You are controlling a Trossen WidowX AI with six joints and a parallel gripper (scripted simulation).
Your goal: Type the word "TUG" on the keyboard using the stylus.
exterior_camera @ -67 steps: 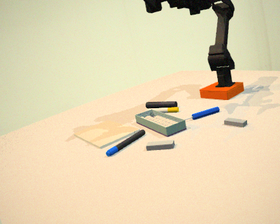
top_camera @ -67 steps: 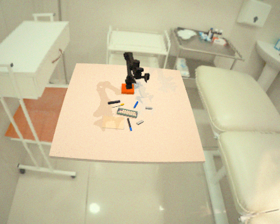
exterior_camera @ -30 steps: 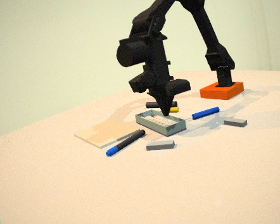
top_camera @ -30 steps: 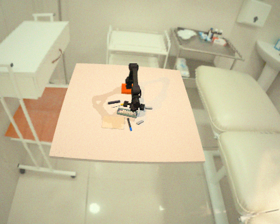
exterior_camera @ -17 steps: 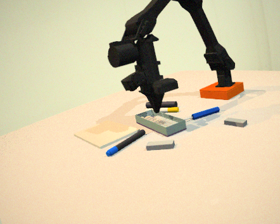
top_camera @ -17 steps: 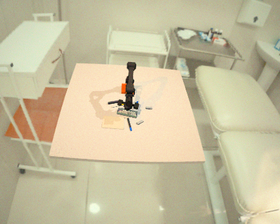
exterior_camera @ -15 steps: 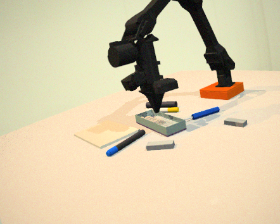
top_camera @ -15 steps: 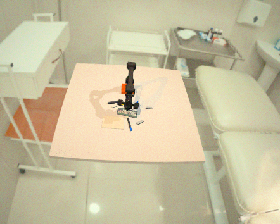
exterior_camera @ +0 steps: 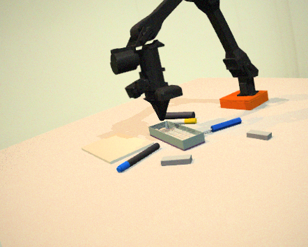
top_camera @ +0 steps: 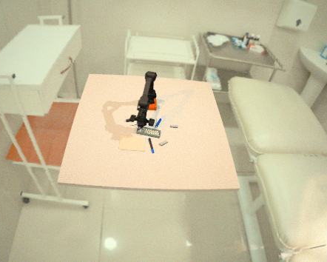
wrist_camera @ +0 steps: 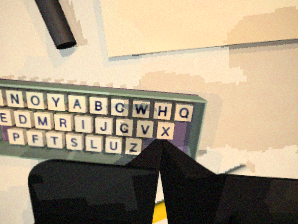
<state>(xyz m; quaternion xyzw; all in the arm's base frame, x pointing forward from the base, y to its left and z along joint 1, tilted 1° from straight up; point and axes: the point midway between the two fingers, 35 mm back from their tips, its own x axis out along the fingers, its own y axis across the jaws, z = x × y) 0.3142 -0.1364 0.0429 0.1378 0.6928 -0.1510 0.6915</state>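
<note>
The blue stylus lies 50 mm behind my gripper tip, 140 mm to the left of it and 30 mm below it. The rest, counted from my gripper tip: cream notepad: 120 mm ahead, 90 mm to the right, 40 mm below; yellow-tipped marker: 90 mm behind, 30 mm below.
</note>
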